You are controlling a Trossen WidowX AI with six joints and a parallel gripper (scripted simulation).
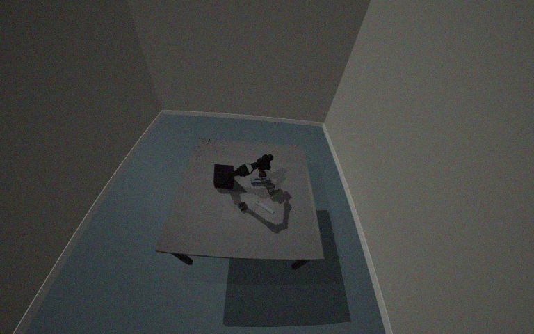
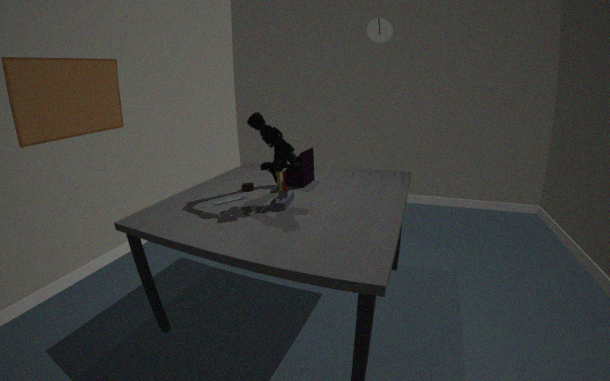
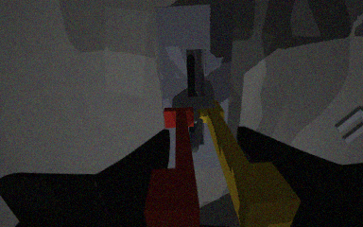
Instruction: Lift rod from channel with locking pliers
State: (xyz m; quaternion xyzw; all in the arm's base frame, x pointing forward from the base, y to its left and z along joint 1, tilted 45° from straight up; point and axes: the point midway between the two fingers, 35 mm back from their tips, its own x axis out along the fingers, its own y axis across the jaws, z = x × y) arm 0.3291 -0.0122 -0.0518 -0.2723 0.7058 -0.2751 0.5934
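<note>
Now: gripper tip 8 cm above the channel block. From my gripper tip the other things lie so: yellow handle: 1 cm to the right; then holster block: 28 cm to the right, 18 cm behind, 9 cm below.
</note>
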